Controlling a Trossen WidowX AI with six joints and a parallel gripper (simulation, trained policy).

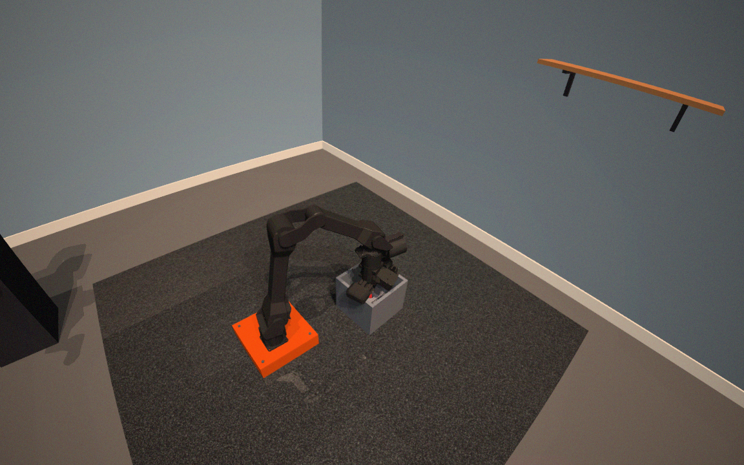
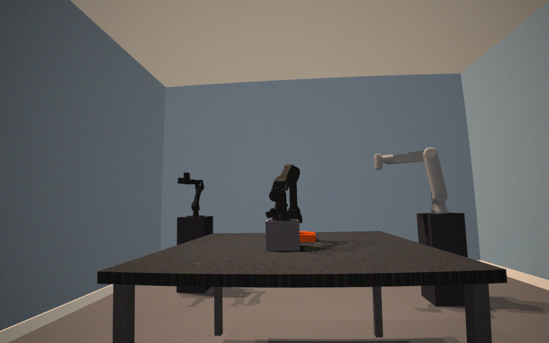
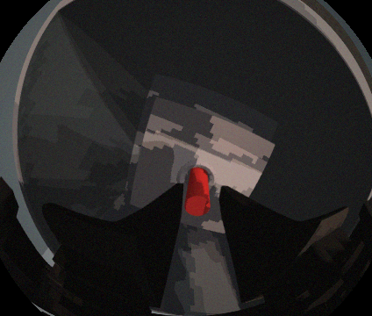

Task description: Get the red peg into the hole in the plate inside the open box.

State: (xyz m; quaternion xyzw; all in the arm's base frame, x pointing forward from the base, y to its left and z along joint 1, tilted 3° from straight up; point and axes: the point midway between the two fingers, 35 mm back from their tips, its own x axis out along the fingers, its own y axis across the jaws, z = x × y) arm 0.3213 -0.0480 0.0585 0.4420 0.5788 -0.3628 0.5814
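The red peg lies 2 cm below my gripper tip. Round my gripper tip: pale plate: 2 cm below.
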